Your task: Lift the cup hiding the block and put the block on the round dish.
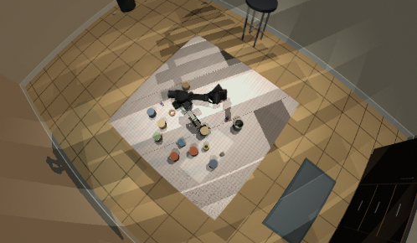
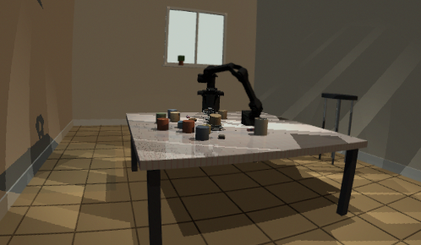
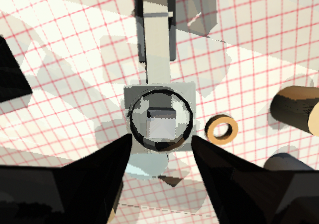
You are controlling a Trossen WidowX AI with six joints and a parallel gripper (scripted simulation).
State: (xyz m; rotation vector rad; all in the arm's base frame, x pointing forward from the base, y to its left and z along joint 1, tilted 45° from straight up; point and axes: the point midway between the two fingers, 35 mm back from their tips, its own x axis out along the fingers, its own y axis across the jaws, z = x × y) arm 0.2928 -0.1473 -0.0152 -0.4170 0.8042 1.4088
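The round bluish dish lies 60 mm behind my gripper tip, 110 mm to the right of it and 120 mm below it. The rest, counted from my gripper tip: tan ring 110 mm ahead, 70 mm to the right, 120 mm below; balance beam 20 mm ahead, 120 mm to the left, 80 mm below.
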